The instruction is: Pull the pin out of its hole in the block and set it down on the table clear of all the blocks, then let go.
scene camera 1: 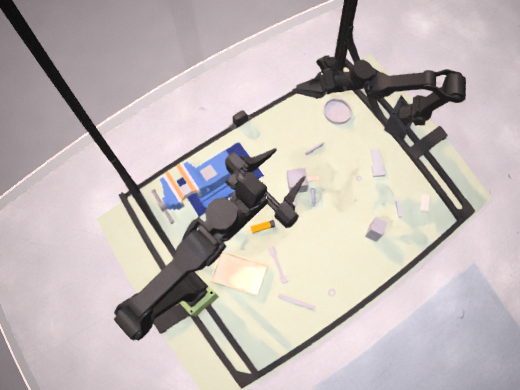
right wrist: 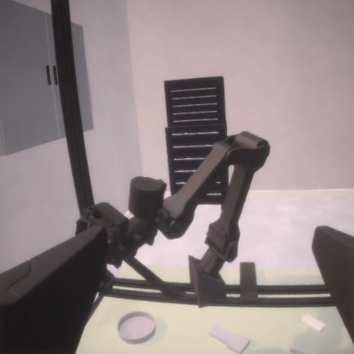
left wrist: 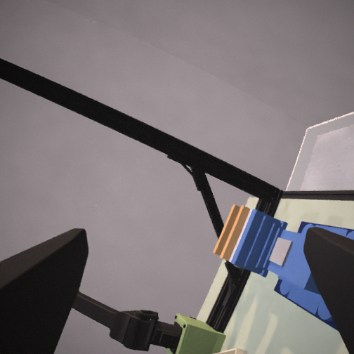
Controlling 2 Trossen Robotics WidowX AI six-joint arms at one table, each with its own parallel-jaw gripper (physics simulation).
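Places are measured from the left arm's base along level axes (x ahead, y left, z up), in centimetres.
Pixels of known places: left gripper, between the fingertips: (scene camera 1: pixel 294 89); right gripper, between the fingertips: (scene camera 1: pixel 290 162); left arm's base, origin of its link: (scene camera 1: pixel 404 113); right arm's base, origin of its link: (scene camera 1: pixel 191 291).
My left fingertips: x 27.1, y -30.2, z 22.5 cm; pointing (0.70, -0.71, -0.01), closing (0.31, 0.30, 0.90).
For each thing: its middle in the pictures, then the offset to it from my left fingertips. "spot": a spot on its surface instead.
- pin, middle of its body: (scene camera 1: pixel 308 179) dy +13.0, dx +10.6, dz -28.5 cm
- blue structure, a spot on its surface: (scene camera 1: pixel 208 172) spot: dy -13.3, dx +27.3, dz -22.7 cm
- orange cylinder, middle of its body: (scene camera 1: pixel 256 228) dy +7.5, dx +32.4, dz -30.7 cm
- peach tray, middle of its body: (scene camera 1: pixel 239 273) dy +11.0, dx +47.6, dz -30.4 cm
- round dish, middle of its body: (scene camera 1: pixel 337 111) dy +8.4, dx -18.6, dz -30.6 cm
- purple peg, middle of its body: (scene camera 1: pixel 313 197) dy +17.2, dx +14.2, dz -30.8 cm
A grey-purple block (scene camera 1: pixel 297 176) sits near the middle of the table in scene camera 1. A short pale-orange piece, which looks like the pin (scene camera 1: pixel 313 178), sticks out from its right side. Another grey-purple block (scene camera 1: pixel 376 229) stands farther right and lower. My right gripper (scene camera 1: pixel 289 164) (right wrist: pixel 212 238) is open and empty; in scene camera 1 one fingertip overlaps the first block, with the gripper raised above the table. My left gripper (scene camera 1: pixel 299 90) (left wrist: pixel 197 241) is open and empty at the table's upper edge, well away from the pin. Neither wrist view shows the pin.
A blue structure (scene camera 1: pixel 208 172) (left wrist: pixel 262 245) lies at the upper left. An orange cylinder (scene camera 1: pixel 261 227) and peach tray (scene camera 1: pixel 225 260) lie below it. A round dish (scene camera 1: pixel 337 111) (right wrist: pixel 136 327), a purple peg (scene camera 1: pixel 313 197), bars and rings are scattered about. A dark frame (scene camera 1: pixel 350 310) borders the table.
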